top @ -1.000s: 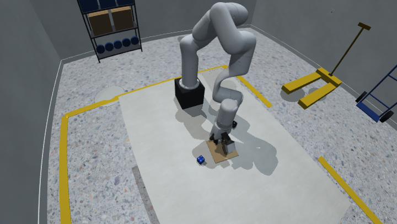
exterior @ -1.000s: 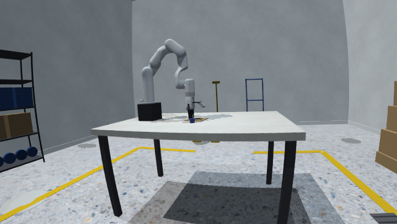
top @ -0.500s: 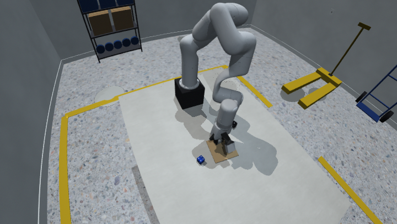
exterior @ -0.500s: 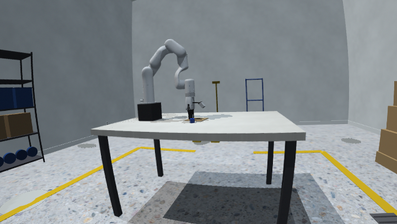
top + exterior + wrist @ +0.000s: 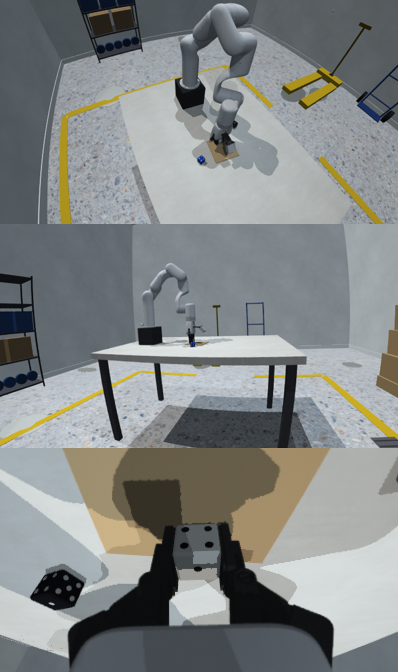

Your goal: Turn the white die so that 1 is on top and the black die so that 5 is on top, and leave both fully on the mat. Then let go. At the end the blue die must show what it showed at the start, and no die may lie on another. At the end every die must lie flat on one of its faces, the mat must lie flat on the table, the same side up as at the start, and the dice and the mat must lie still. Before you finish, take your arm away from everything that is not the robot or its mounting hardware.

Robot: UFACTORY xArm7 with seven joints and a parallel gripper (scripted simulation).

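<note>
My gripper is now 10 mm above the white die. Round my hand: black die: 40 mm behind, 150 mm to the left, 10 mm below; then blue die: 40 mm ahead, 150 mm to the right, 10 mm below; then tan mat: 40 mm ahead, 20 mm below.
</note>
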